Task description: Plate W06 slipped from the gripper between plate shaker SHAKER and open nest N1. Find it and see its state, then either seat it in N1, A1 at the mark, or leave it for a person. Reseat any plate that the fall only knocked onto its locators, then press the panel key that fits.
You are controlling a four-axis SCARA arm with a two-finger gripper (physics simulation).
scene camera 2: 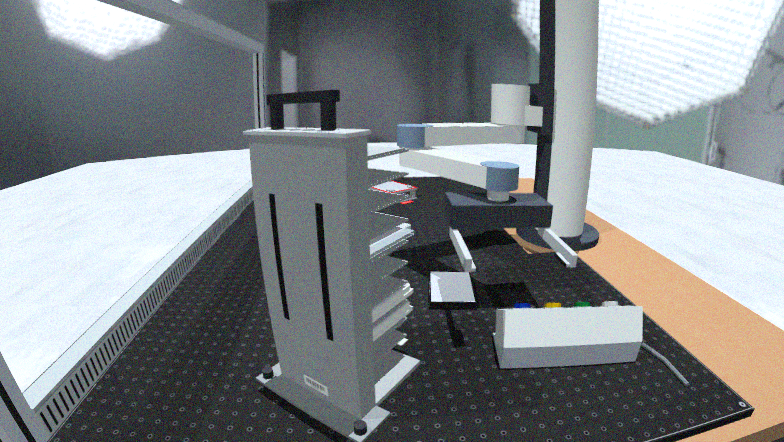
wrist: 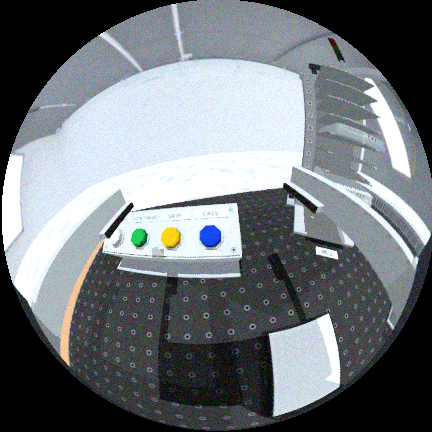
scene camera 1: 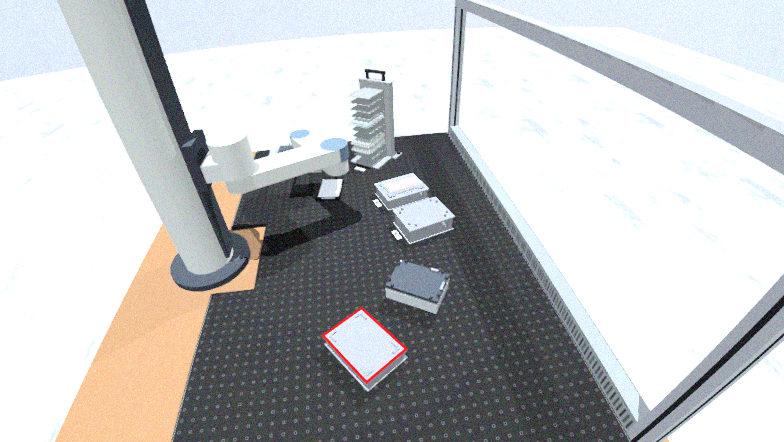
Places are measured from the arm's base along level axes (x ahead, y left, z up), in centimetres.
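Pixels of known places: gripper, fingertip midpoint: point(scene camera 2: 524, 263) point(wrist: 204, 182); arm's base at its link origin: point(scene camera 2: 557, 234) point(scene camera 1: 211, 261).
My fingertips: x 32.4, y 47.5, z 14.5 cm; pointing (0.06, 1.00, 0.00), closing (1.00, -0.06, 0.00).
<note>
Ahead of a thing's pixels: the offset from my fingertips to its top centre. "spot": to the spot under its first point. Level surfaces: height alone.
My gripper point(scene camera 2: 521, 265) point(wrist: 204, 182) is open and empty, above the dark board near the key panel @[dx -7.3, dy +4.4, dz -4.8 cm] point(scene camera 2: 570, 329) point(wrist: 180, 250). In the wrist view the panel has a green key @[dx -10.2, dy +2.7, dz -5.8 cm] point(wrist: 139, 237), a yellow key @[dx -5.2, dy +1.8, dz -5.8 cm] point(wrist: 170, 237), a blue key @[dx -0.3, dy +1.0, dz -5.8 cm] point(wrist: 210, 236) and a white key partly behind a finger. In scene camera 1, a pale block with small pins on top @[dz -7.6 cm] point(scene camera 1: 422, 213) stands beside a block bearing a pinkish plate @[dx +32.6, dy -25.9, dz -6.5 cm] point(scene camera 1: 403, 185). A dark-topped block @[spot: dx +29.2, dy -72.1, dz -7.7 cm] point(scene camera 1: 418, 281) stands nearer. I cannot tell by label which is SHAKER or N1, nor pick out W06.
The plate rack point(scene camera 1: 388, 109) point(scene camera 2: 307, 219) point(wrist: 308, 120) stands at the board's end. A small white-topped, slanted block @[dx +6.6, dy -16.7, dz -11.8 cm] point(scene camera 1: 329, 188) point(scene camera 2: 451, 286) point(wrist: 305, 370) stands near the gripper. A red-edged tray @[dx +13.4, dy -86.9, dz -8.6 cm] point(scene camera 1: 365, 344) lies nearer scene camera 1. A framed rail @[spot: dx +64.1, dy -74.0, dz -10.2 cm] point(scene camera 1: 543, 274) runs along one side.
</note>
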